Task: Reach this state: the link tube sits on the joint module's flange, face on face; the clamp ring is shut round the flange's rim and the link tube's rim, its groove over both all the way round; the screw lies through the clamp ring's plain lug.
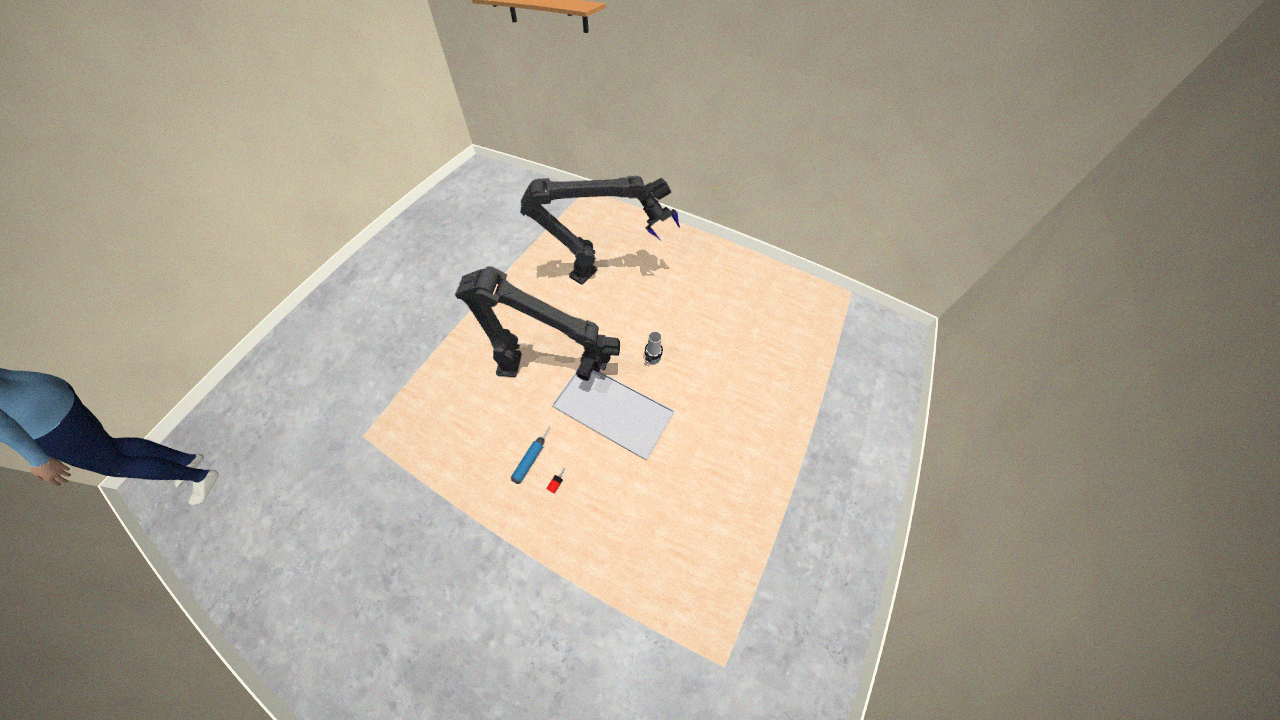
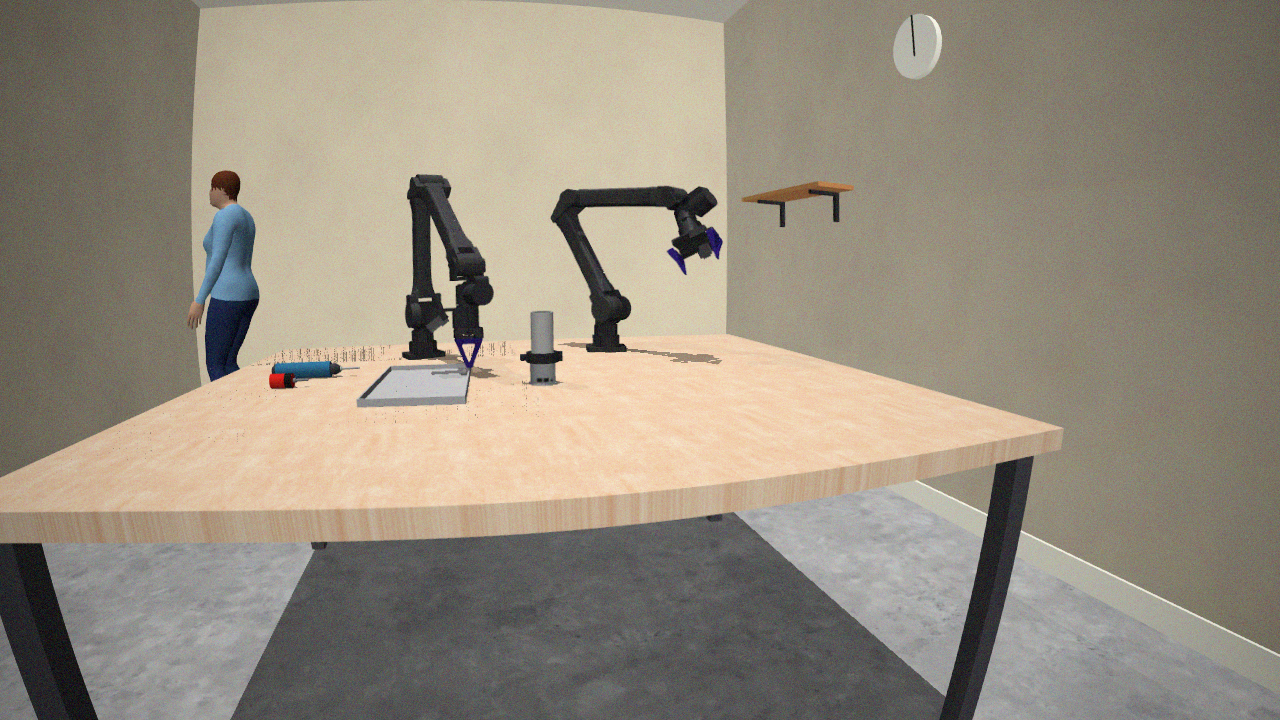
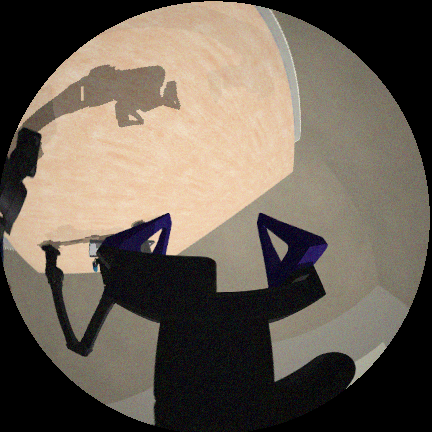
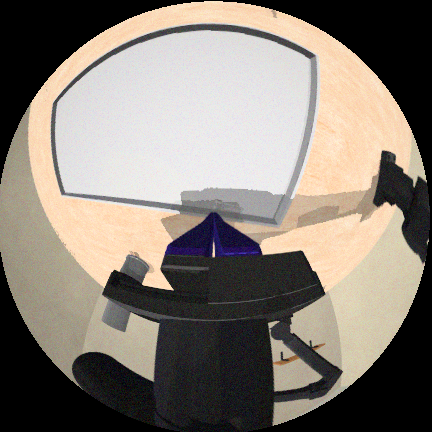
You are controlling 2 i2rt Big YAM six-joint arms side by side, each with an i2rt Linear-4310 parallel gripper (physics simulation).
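Places are measured from the left arm's base along level axes (x ahead, y left, z up), in centimetres.
Pixels of known places: left gripper, fingertip midpoint: (image 1: pixel 670 234) (image 2: pixel 701 266) (image 3: pixel 213 217); right gripper, fingertip midpoint: (image 1: pixel 598 370) (image 2: pixel 469 367) (image 4: pixel 213 217); left arm's base, origin of the base link: (image 1: pixel 583 273) (image 2: pixel 606 350); right arm's base, origin of the base link: (image 1: pixel 509 364) (image 2: pixel 423 356) (image 3: pixel 50 249).
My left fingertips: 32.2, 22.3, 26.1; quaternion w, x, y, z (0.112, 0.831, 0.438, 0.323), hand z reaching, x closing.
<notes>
For each thing: its middle in the pictures, then the offset to it from my left fingertips, as dx, dy, dz. "*": a spot on its surface instead.
- grey link tube, body centre: (image 2: pixel 542 335) (image 4: pixel 119 303) (image 1: pixel 654 344) (image 3: pixel 143 245) +21.2, -40.7, -15.4
- joint module, body centre: (image 2: pixel 542 369) (image 4: pixel 131 273) +21.2, -40.7, -23.0
- black clamp ring, surface spot: (image 2: pixel 536 357) (image 1: pixel 659 356) * +24.6, -41.9, -19.8
- shallow grey tray, body centre: (image 4: pixel 107 117) (image 2: pixel 421 382) (image 1: pixel 612 408) +21.9, -68.7, -25.3
- blue screwdriver, body centre: (image 2: pixel 315 369) (image 1: pixel 532 453) +9.7, -100.6, -24.2
- short red-and-black driver, body centre: (image 2: pixel 289 380) (image 1: pixel 557 479) +23.1, -102.1, -24.4
The grey link tube (image 1: pixel 655 339) (image 2: pixel 542 329) (image 4: pixel 115 316) stands upright on the joint module (image 2: pixel 542 376) (image 4: pixel 135 267). The black clamp ring (image 1: pixel 659 354) (image 2: pixel 536 357) surrounds their junction; its lugs stick out. Whether its groove covers both rims all round, and whether the screw lies in the plain lug, is too small to tell. My left gripper (image 1: pixel 668 231) (image 2: pixel 702 265) (image 3: pixel 213 217) is open and empty, high and away from the assembly. My right gripper (image 2: pixel 469 365) (image 4: pixel 213 217) is shut with nothing visible between its fingertips, low by the tray's near corner, beside the assembly.
A shallow grey tray (image 1: pixel 617 412) (image 2: pixel 413 402) (image 4: pixel 185 115) lies beside the right gripper. A blue screwdriver (image 1: pixel 528 461) (image 2: pixel 304 368) and a short red-and-black driver (image 1: pixel 554 484) (image 2: pixel 281 380) lie past the tray. A person (image 1: pixel 89 443) (image 2: pixel 232 255) stands beyond the table.
</notes>
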